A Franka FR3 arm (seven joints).
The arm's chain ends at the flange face. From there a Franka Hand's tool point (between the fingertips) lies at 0.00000 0.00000 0.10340 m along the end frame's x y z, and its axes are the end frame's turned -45 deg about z.
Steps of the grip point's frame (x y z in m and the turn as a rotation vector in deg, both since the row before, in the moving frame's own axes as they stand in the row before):
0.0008, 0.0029, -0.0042, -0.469, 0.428, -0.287
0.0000, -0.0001, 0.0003, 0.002, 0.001, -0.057
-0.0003, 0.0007, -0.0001, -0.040, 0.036, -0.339
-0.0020, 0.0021, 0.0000, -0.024, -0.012, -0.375
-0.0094, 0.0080, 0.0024, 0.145, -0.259, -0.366
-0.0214, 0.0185, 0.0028, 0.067, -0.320, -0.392
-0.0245, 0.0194, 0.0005, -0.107, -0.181, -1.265
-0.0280, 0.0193, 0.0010, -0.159, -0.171, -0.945
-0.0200, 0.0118, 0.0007, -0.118, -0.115, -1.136
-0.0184, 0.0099, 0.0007, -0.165, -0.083, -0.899
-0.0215, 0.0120, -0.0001, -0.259, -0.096, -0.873
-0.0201, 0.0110, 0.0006, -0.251, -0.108, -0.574
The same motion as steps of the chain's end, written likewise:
0.0015, 0.0014, -0.0042, -0.029, 0.634, -0.287
-0.0001, -0.0001, 0.0003, 0.002, -0.001, -0.057
0.0002, 0.0007, -0.0001, -0.003, 0.054, -0.339
0.0001, 0.0029, 0.0000, -0.025, 0.008, -0.375
-0.0005, 0.0122, 0.0024, -0.081, -0.286, -0.366
-0.0016, 0.0279, 0.0028, -0.179, -0.274, -0.392
-0.0035, 0.0307, 0.0005, -0.204, -0.052, -1.265
-0.0061, 0.0330, 0.0010, -0.233, -0.008, -0.945
-0.0058, 0.0222, 0.0007, -0.165, 0.002, -1.136
-0.0061, 0.0197, 0.0007, -0.175, 0.058, -0.899
-0.0069, 0.0232, -0.0001, -0.251, 0.115, -0.873
-0.0066, 0.0215, 0.0006, -0.254, 0.101, -0.574

